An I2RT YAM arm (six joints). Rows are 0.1 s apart.
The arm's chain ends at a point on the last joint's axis. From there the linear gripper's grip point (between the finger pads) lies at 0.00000 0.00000 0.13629 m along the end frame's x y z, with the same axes.
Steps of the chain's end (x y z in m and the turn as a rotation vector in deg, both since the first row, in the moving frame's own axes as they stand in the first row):
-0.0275 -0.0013 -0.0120 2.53 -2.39 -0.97
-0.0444 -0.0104 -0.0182 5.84 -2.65 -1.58
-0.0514 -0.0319 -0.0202 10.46 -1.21 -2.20
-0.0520 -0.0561 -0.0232 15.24 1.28 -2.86
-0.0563 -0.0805 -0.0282 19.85 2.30 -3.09
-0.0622 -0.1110 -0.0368 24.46 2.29 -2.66
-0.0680 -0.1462 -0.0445 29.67 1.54 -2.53
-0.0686 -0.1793 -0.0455 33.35 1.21 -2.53
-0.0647 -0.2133 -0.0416 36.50 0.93 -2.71
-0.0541 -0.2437 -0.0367 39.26 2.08 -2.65
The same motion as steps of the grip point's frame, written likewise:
-0.0332 -0.0073 -0.0123 2.53 -2.39 -0.97
-0.0509 -0.0242 -0.0191 5.84 -2.65 -1.58
-0.0547 -0.0566 -0.0225 10.46 -1.21 -2.20
-0.0499 -0.0920 -0.0280 15.24 1.28 -2.86
-0.0522 -0.1269 -0.0364 19.85 2.30 -3.09
-0.0582 -0.1675 -0.0491 24.46 2.29 -2.66
-0.0660 -0.2137 -0.0624 29.67 1.54 -2.53
-0.0676 -0.2543 -0.0680 33.35 1.21 -2.53
-0.0646 -0.2944 -0.0683 36.50 0.93 -2.71
-0.0516 -0.3300 -0.0675 39.26 2.08 -2.65

